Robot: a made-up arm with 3 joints. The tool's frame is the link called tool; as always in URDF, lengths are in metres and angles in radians.
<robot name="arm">
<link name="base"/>
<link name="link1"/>
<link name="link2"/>
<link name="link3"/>
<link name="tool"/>
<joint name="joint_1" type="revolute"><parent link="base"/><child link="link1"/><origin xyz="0 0 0.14" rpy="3.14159 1.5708 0"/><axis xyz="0 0 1"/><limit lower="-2.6" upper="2.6" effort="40" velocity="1.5"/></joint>
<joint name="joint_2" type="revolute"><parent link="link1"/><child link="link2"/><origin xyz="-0.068 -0.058 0" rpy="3.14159 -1.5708 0"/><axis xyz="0 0 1"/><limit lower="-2.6" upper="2.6" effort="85" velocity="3"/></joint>
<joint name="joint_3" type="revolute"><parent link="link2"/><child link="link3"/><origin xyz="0.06 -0.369 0.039" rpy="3.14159 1.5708 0"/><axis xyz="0 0 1"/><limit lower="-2.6" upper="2.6" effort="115" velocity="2.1"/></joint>
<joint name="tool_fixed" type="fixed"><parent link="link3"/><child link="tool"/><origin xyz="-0.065 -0.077 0.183" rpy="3.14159 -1.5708 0"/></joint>
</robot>
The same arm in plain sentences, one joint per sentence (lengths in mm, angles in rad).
The arm has three revolute joints in a row. What follows holds with every joint at zero, and every direction is one of the base frame's. Joint 1 sits 140 mm along +z from the base frame's origin and rotates about -x, from -2.6 to 2.6 rad. Joint 2 sits 58 mm along +y and 68 mm along +z from joint 1 and rotates about -z, from -2.6 to 2.6 rad. Joint 3 sits 60 mm along -x and 369 mm along -y and 39 mm along -z from joint 2 and rotates about +x, from -2.6 to 2.6 rad. The tool frame, which is the frame that the pose is given for, sits 183 mm along +x and 77 mm along +y and 65 mm along -z from joint 3; its axes are the base frame's turned by roll 0, pitch 0 and yaw 0 rad (as in URDF: about the fixed x, then y, then z).
